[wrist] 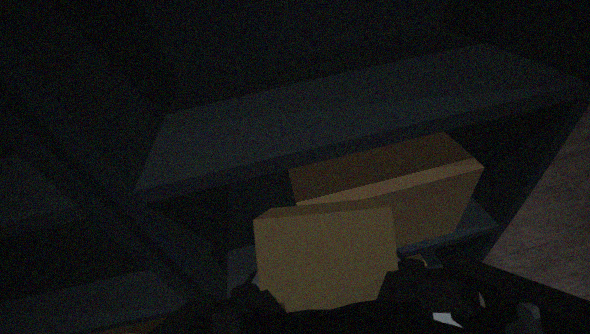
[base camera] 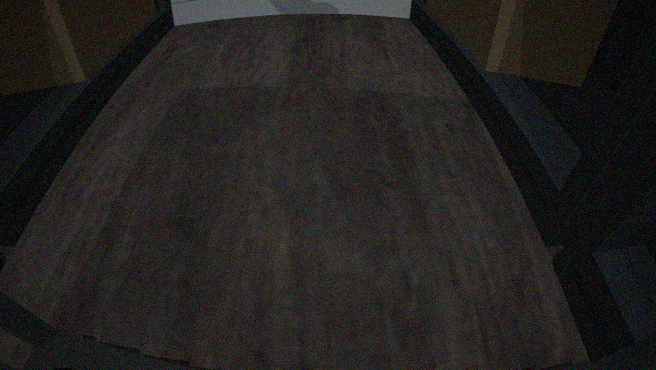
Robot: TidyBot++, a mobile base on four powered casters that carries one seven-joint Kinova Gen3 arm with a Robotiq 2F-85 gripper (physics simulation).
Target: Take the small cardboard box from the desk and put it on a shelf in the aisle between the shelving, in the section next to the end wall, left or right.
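Places are measured from the arm's base along level axes (x ahead, y left, z up), in centimetres.
Where they show: gripper, fingertip midpoint: (wrist: pixel 324 268).
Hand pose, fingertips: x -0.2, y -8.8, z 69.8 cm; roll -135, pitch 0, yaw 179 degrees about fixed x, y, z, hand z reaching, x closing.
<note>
After its pixels a point has its place.
The small cardboard box (wrist: pixel 325 255) {x -0.3, y -6.9, z 74.9 cm} is held between the dark fingers of my gripper (wrist: pixel 324 268) {x -0.2, y -8.8, z 69.8 cm} at the bottom of the wrist view. The gripper is shut on it. Behind the box, a dark shelf board (wrist: pixel 345 115) {x -9.3, y -42.3, z 59.4 cm} of the shelving runs across the wrist view, and a lower shelf (wrist: pixel 472 227) {x -47.3, y -40.3, z 13.7 cm} shows at the right. In the base view, the white end wall (base camera: pixel 215 11) {x 119.6, y 42.9, z -36.3 cm} closes the aisle at the top. The gripper and the held box do not show in the base view.
A larger cardboard box (wrist: pixel 435 200) {x -30.5, y -38.8, z 32.9 cm} stands on the lower shelf, behind the held box. In the base view, large cardboard boxes stand on low shelves at the left (base camera: pixel 110 35) {x 80.2, y 57.2, z -27.3 cm} and right (base camera: pixel 555 40) {x 73.6, y -45.0, z -21.8 cm}. Wooden floor (base camera: pixel 310 200) {x 41.8, y 3.2, z -39.6 cm} (wrist: pixel 550 215) {x -125.6, y -67.2, z -39.6 cm} runs between the dark shelving rows.
</note>
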